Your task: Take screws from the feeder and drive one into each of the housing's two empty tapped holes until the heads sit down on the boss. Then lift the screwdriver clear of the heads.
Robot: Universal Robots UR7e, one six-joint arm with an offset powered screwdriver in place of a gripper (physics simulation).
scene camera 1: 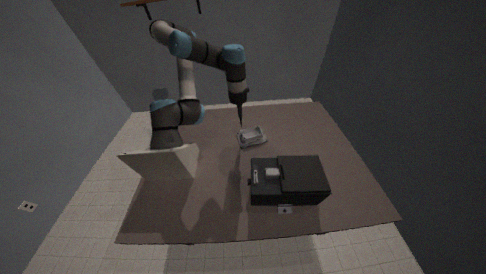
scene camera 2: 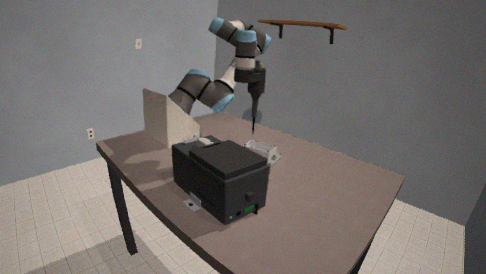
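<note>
The screwdriver (scene camera 1: 241, 122) (scene camera 2: 253, 125) hangs upright from the arm. Its thin bit is above the left back corner area of the housing in scene camera 1, and a gap shows below the tip in scene camera 2. Whether a screw sits on the bit is too small to tell. The light grey housing (scene camera 1: 253, 140) (scene camera 2: 271, 155) is an open box on a flange and lies on the table behind the feeder. Its holes and any screw heads are too blurred to make out. The black feeder (scene camera 1: 305, 175) (scene camera 2: 220, 172) has a small pale screw outlet (scene camera 1: 255, 176) at its left end.
A beige angled base block (scene camera 1: 165, 162) (scene camera 2: 156, 117) stands under the arm at the left of the brown table (scene camera 1: 350, 200) (scene camera 2: 320, 200). A metal bracket (scene camera 1: 285, 209) (scene camera 2: 192, 202) sits at the feeder's front side. A wooden shelf (scene camera 2: 302, 23) is on the back wall.
</note>
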